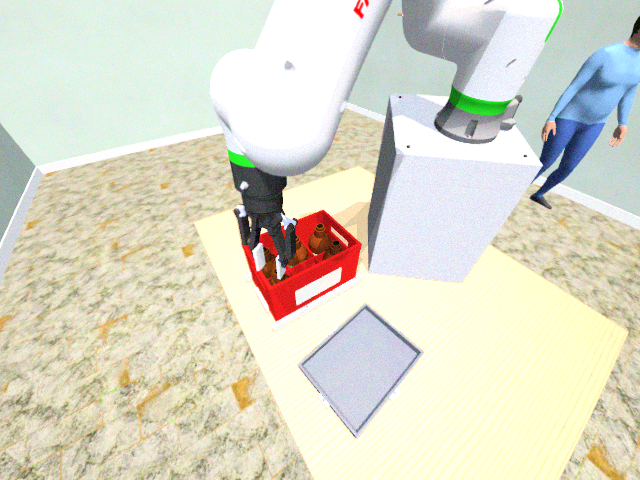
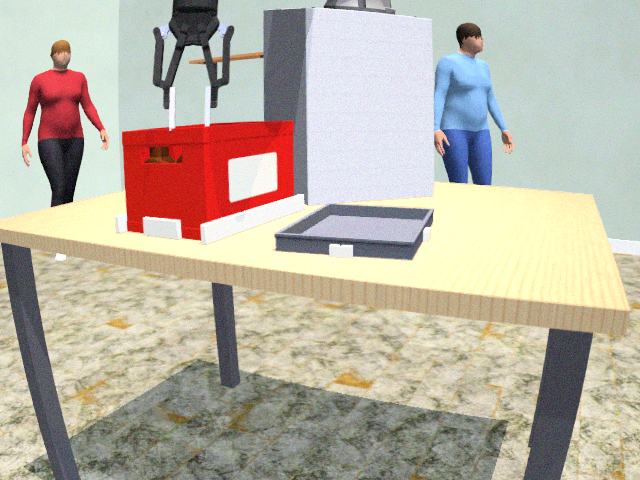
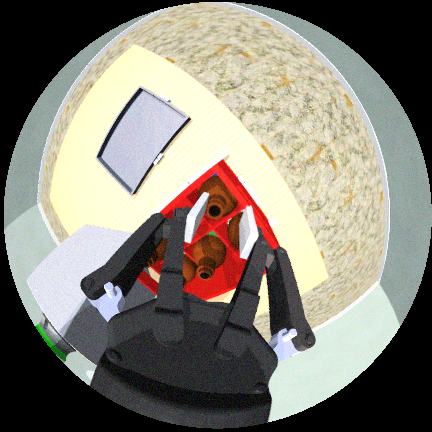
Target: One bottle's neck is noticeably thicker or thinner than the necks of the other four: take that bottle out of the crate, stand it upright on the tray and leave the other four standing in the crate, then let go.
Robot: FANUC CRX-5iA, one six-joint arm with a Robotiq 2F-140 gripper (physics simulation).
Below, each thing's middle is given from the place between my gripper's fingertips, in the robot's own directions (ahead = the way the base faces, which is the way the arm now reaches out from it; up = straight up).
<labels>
Right now the white strip (image 2: 224,227) is 120 mm behind my hand, 40 mm to the left of it and 150 mm below it.
</labels>
